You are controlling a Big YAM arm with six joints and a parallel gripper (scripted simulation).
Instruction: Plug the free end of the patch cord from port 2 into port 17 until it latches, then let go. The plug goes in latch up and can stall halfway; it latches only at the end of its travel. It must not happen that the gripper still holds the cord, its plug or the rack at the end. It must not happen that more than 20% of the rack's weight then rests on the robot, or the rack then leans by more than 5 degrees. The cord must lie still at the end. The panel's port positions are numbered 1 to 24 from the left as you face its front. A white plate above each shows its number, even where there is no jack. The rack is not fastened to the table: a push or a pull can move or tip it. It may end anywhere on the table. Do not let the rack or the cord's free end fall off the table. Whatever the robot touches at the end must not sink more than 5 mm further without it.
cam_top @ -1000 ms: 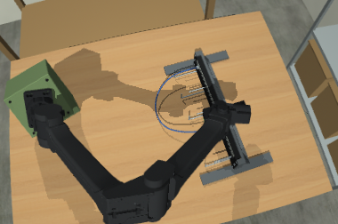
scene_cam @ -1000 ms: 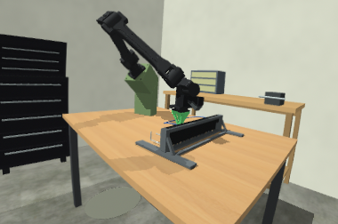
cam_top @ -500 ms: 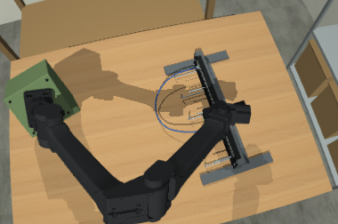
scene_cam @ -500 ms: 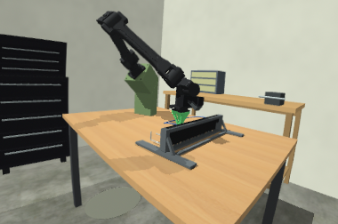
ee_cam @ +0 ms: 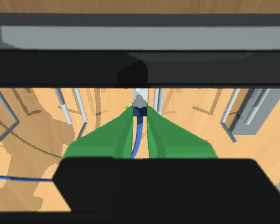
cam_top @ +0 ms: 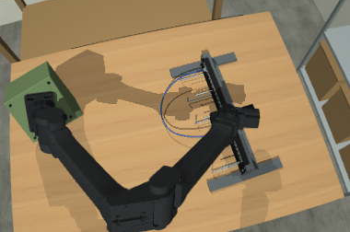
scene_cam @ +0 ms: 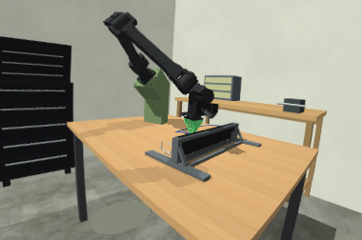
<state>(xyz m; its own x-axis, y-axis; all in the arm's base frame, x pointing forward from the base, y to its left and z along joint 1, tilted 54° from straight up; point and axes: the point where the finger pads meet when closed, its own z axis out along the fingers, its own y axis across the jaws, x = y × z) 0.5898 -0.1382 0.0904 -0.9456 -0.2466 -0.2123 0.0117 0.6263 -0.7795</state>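
The plug lies 2 cm ahead of my hand.
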